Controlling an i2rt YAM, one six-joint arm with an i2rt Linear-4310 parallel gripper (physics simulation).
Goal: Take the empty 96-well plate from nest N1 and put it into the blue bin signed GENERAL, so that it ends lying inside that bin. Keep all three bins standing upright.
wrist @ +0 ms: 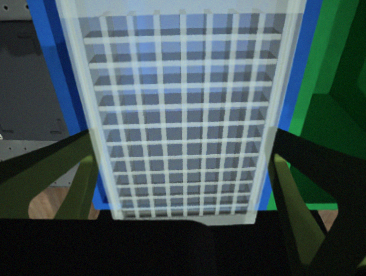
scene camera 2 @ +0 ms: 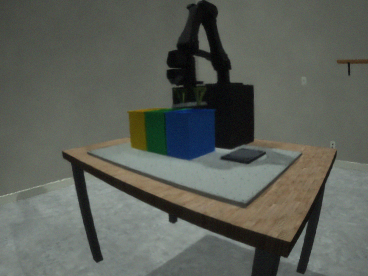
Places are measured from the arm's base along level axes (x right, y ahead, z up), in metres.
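Pixels of known places: gripper, between the fingertips: (wrist: 183,137) (scene camera 2: 190,105); arm's base, origin of its link: (scene camera 2: 223,85).
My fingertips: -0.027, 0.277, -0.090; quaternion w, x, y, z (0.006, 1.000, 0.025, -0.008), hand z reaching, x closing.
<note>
For each thing: its top centre in the pictures, then the offset to it from my fingertips, as dx, dy, dz. Level surfaces: height alone.
- clear 96-well plate, centre of its top: (wrist: 183,147) (scene camera 2: 189,102) +0.000, +0.006, +0.016
- blue bin, centre of its top: (wrist: 176,105) (scene camera 2: 190,110) -0.004, +0.007, -0.020
- dark nest, centre of its top: (wrist: 14,90) (scene camera 2: 244,153) -0.214, -0.075, -0.185
- green bin, centre of its top: (scene camera 2: 168,110) +0.126, +0.015, -0.020
- yellow bin, centre of its top: (scene camera 2: 149,109) +0.256, +0.023, -0.020
- grey perforated mat, height of its surface: dz -0.200
- wooden table, height of its surface: dz -0.213
The clear 96-well plate (scene camera 2: 186,105) (wrist: 183,115) is held level between the fingers of my gripper (scene camera 2: 191,102) (wrist: 183,137), which is shut on its two long sides. The blue bin (scene camera 2: 192,135) (wrist: 48,55) stands upright on the mat. In the wrist view the plate lies over the bin's opening, with blue rim showing on both sides of it. In the scene view the plate is at about rim height, partly behind the bins; its exact height over the rim is hard to tell. No GENERAL sign can be read. The dark nest (scene camera 2: 243,155) (wrist: 30,85) holds no plate.
The green bin (scene camera 2: 155,132) (wrist: 312,150) stands upright directly beside the blue one, and the yellow bin (scene camera 2: 137,130) stands upright beyond it. A tall black block (scene camera 2: 235,115) stands behind them under the arm. The grey perforated mat (scene camera 2: 200,175) lies on the wooden table (scene camera 2: 295,200).
</note>
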